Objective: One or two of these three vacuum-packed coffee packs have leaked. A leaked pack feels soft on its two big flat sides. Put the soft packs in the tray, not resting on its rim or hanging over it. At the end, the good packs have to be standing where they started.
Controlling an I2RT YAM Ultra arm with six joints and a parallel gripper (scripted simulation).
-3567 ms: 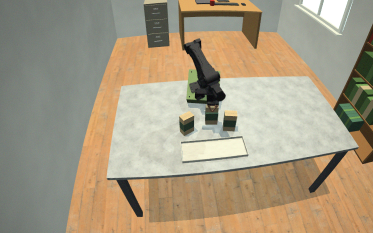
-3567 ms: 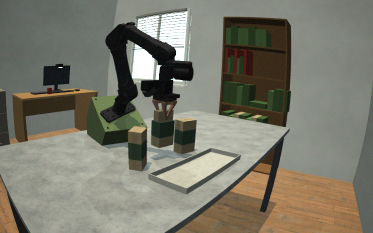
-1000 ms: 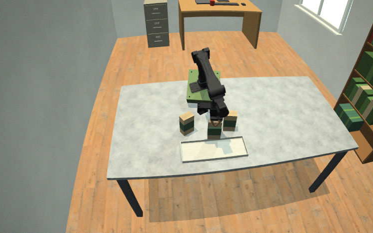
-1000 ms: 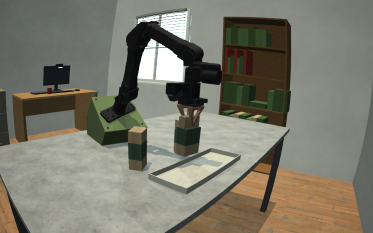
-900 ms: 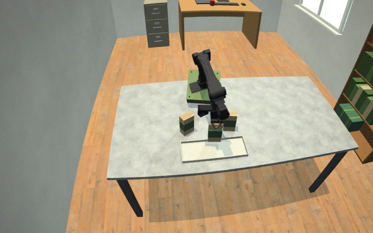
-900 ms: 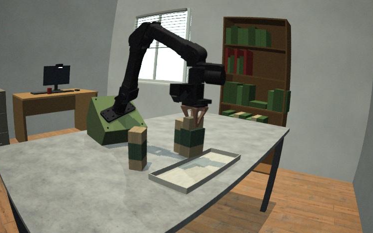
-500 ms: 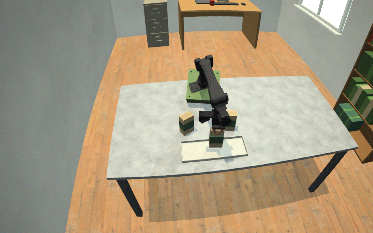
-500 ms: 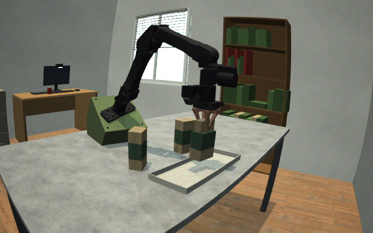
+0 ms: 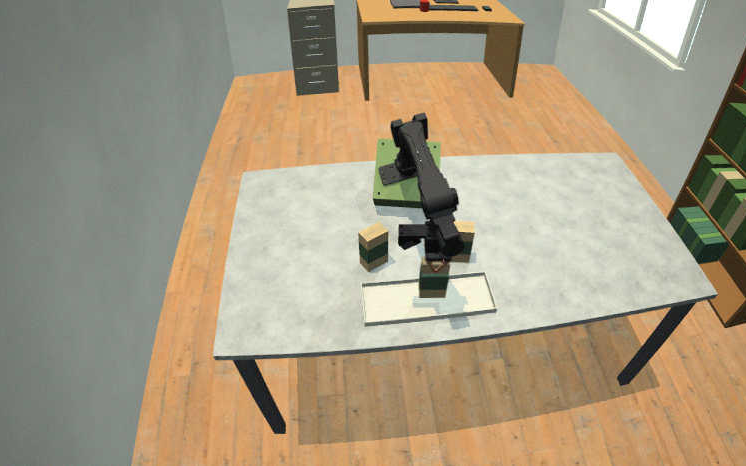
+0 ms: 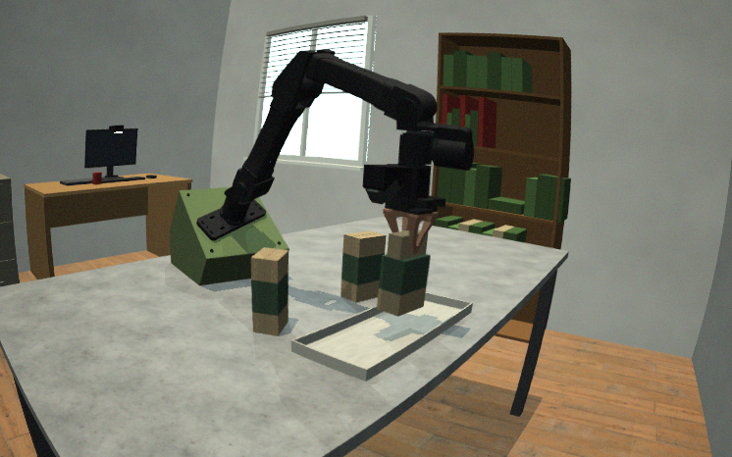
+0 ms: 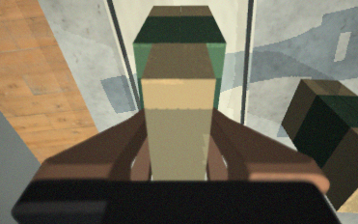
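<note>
The shallow tray is 160 mm below my hand and 10 mm behind it.
</note>
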